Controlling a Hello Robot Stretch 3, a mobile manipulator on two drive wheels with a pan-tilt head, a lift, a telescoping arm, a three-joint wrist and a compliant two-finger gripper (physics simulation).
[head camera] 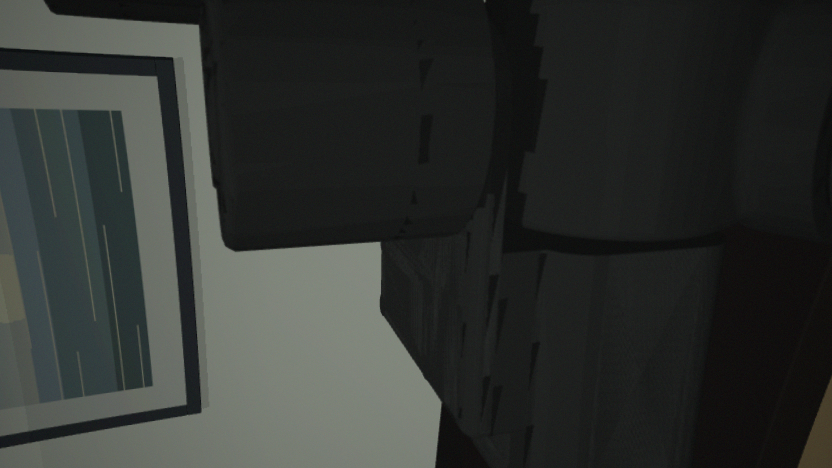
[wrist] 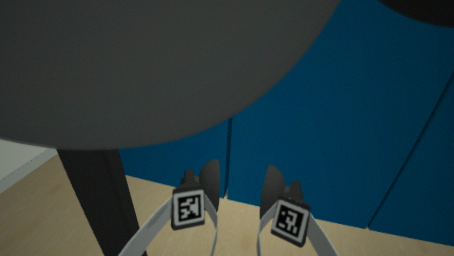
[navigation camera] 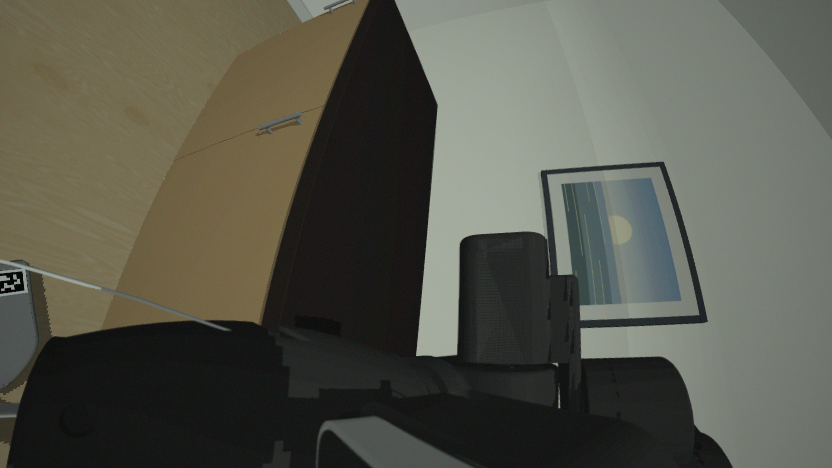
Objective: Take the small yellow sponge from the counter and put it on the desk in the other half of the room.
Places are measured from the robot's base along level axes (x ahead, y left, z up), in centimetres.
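Where they show: gripper, fingertip midpoint: [wrist: 241, 180].
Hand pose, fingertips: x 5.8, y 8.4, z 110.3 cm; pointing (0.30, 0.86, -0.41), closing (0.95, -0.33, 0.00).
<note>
After its pixels a point has its place.
The yellow sponge does not show in the head, navigation or wrist view. The dark counter top [head camera: 750, 360] @[x 10.6, y -45.9, z 91.0 cm] [navigation camera: 372, 192] @[x 14.8, y -66.3, z 91.0 cm] is partly hidden behind my arm and wrist parts, which are close to the head and navigation cameras. My gripper [wrist: 241, 180] @[x 5.8, y 8.4, z 110.3 cm] shows low in the wrist view, with its two dark fingertips apart. It is open and empty, with blue panels and wood floor behind it. I cannot tell its place over the counter from the head or navigation view. The desk cannot be made out.
Wooden cabinet fronts [navigation camera: 221, 232] @[x 7.8, y -43.5, z 64.5 cm] with metal handles [navigation camera: 279, 122] stand beside the pale wood floor [navigation camera: 104, 116] @[x 51.9, y -39.7, z 0.0 cm]. A framed picture [head camera: 179, 232] @[x -4.9, y -100.8, z 133.9 cm] [navigation camera: 692, 256] @[x -8.2, y -99.1, z 177.0 cm] hangs on the wall. In the wrist view, a large dark grey rounded shape [wrist: 125, 75] covers the upper left, above a dark post [wrist: 102, 200].
</note>
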